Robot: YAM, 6 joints.
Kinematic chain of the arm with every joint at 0, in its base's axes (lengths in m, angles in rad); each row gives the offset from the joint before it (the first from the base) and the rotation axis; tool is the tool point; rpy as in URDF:
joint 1: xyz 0 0 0.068 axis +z
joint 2: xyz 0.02 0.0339 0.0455 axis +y
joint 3: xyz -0.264 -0.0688 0 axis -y
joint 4: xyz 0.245 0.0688 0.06 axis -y
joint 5: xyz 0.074 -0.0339 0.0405 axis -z
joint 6: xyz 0.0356 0 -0.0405 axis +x
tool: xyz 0 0 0 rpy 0 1.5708 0
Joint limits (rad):
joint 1: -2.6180..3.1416
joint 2: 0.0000..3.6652
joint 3: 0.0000..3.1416
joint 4: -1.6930..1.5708
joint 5: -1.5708..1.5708
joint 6: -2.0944..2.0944
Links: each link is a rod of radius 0.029 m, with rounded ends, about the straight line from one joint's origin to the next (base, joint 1, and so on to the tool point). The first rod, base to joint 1, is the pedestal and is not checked.
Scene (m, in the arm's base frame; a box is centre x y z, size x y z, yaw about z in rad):
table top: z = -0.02
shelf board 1: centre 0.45 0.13 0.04 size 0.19 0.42 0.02 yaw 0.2
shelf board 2: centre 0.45 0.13 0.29 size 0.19 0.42 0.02 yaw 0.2
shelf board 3: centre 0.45 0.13 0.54 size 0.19 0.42 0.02 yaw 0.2
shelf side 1: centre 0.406 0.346 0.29 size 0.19 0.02 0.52 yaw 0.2
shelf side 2: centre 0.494 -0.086 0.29 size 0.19 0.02 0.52 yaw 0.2
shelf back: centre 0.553 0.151 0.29 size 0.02 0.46 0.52 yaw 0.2
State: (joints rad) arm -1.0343 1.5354 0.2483 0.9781 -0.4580 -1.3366
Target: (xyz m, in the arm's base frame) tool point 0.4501 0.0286 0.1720
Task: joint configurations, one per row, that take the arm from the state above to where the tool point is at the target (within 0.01 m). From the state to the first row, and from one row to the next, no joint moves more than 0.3 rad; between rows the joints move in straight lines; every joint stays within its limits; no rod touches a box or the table.
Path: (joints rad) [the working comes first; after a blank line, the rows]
Joints at the target: 0.0294 2.1074 1.1475 0.9397 -0.4454 -1.3366
Straight joint move there: touches shelf side 2.

1: -0.7932 1.5488 0.3070 0.9782 -0.4698 -1.3366
2: -0.5521 1.5621 0.3656 0.9783 -0.4815 -1.3366
3: -0.3110 1.5755 0.4243 0.9784 -0.4933 -1.3366
4: -0.0699 1.5889 0.4829 0.9785 -0.5050 -1.3366
5: -0.0368 1.7617 0.7045 0.9656 -0.4852 -1.3366
6: -0.0037 1.9345 0.9260 0.9527 -0.4653 -1.3366
7: 0.0294 2.1074 1.1475 0.9397 -0.4454 -1.3366

